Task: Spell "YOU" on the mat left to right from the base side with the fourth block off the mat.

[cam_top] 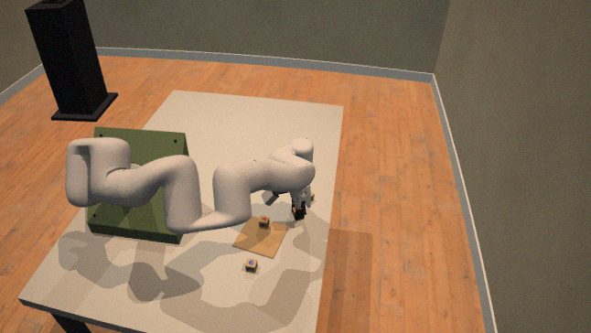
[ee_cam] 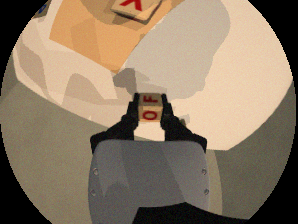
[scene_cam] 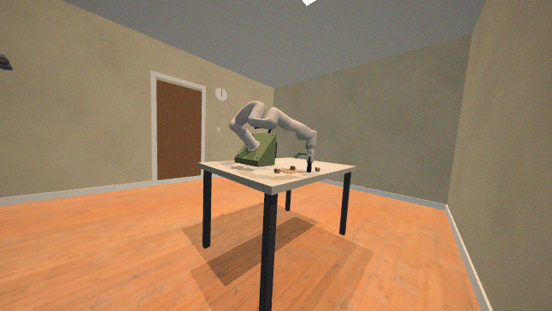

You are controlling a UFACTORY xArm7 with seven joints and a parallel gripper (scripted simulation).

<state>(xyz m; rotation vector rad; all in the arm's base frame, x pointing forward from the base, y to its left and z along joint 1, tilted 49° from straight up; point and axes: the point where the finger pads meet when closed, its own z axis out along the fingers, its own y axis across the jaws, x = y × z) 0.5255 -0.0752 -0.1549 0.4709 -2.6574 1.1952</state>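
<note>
The red block is 1 cm below my hand. From my hand the other things lie so: tan mat 11 cm to the right, 11 cm behind, 2 cm below.
</note>
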